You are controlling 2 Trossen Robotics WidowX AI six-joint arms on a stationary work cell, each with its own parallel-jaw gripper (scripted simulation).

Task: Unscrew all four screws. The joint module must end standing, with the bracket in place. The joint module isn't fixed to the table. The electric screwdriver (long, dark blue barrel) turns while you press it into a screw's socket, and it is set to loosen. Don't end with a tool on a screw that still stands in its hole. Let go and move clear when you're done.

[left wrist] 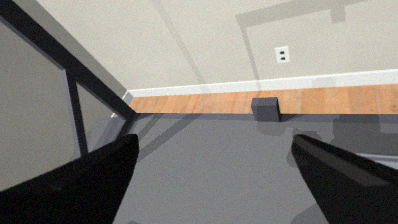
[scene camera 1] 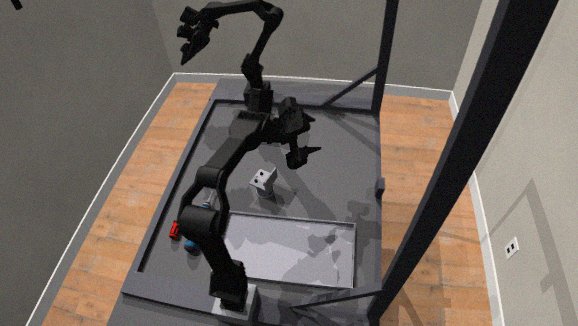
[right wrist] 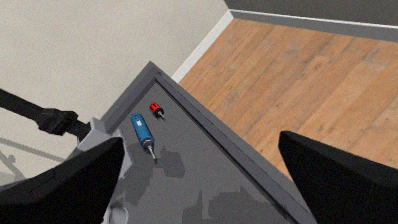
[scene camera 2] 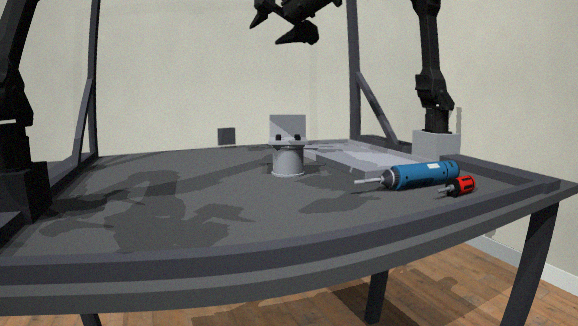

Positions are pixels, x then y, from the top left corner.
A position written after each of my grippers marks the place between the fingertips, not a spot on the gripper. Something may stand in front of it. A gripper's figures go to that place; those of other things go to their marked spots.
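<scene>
With my left gripper (scene camera 1: pixel 317 134), I am 92 cm from the lens. A shallow pale tray (scene camera 1: pixel 298 251) sits 105 cm from the lens, and my right gripper (scene camera 1: pixel 184 62) is 133 cm from the lens.
</scene>
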